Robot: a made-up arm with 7 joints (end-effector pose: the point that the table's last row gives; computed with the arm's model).
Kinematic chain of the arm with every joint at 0, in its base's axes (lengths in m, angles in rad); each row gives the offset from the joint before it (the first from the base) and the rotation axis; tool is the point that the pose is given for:
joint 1: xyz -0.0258 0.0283 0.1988 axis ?
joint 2: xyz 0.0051 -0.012 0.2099 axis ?
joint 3: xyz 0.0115 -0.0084 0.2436 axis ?
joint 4: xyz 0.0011 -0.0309 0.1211 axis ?
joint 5: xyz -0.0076 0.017 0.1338 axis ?
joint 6: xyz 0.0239 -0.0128 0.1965 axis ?
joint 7: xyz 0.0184 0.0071 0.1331 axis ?
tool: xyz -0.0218 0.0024 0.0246
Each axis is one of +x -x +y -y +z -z.
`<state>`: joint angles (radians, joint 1 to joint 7).
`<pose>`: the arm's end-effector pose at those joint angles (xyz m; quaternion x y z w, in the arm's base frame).
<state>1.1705 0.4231 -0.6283 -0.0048 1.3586 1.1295 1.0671</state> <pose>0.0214 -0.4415 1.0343 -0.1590 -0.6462 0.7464 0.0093</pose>
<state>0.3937 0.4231 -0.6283 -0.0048 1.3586 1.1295 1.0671</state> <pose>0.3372 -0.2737 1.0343 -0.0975 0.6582 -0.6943 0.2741</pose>
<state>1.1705 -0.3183 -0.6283 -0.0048 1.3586 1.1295 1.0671</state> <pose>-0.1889 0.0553 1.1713 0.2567 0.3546 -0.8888 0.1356</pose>
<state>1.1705 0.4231 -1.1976 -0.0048 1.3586 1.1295 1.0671</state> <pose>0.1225 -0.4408 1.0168 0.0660 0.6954 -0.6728 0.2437</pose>
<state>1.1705 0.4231 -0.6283 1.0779 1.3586 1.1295 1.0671</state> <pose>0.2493 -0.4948 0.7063 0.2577 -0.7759 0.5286 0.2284</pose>
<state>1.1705 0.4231 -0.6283 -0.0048 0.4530 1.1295 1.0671</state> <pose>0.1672 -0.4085 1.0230 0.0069 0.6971 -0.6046 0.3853</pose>
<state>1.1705 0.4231 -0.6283 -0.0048 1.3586 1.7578 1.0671</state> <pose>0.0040 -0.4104 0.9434 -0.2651 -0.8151 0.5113 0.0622</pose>
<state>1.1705 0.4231 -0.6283 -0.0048 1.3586 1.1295 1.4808</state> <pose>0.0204 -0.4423 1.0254 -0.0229 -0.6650 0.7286 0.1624</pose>
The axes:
joint 1: -z
joint 2: +y
joint 3: -z
joint 4: +y
joint 5: -z
joint 6: +y
joint 7: -z

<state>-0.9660 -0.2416 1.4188 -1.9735 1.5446 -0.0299 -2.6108</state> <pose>-0.4431 0.1333 0.5248 -0.5344 -0.6466 0.0542 0.5417</pose>
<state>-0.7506 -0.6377 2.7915 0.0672 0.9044 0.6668 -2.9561</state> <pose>-0.4975 -0.3084 0.9604 0.2870 -0.5329 -0.0545 0.7941</pose>
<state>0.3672 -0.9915 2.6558 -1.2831 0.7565 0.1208 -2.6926</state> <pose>-0.1575 0.3594 1.0148 -0.2697 -0.0168 -0.5943 0.7575</pose>
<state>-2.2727 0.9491 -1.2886 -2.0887 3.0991 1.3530 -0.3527</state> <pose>0.1587 0.1828 0.4552 0.0394 0.9089 -0.3861 0.1529</pose>
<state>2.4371 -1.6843 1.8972 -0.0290 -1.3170 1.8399 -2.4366</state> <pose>0.3799 0.5207 0.4680 -0.1674 -0.2408 0.0399 0.9552</pose>
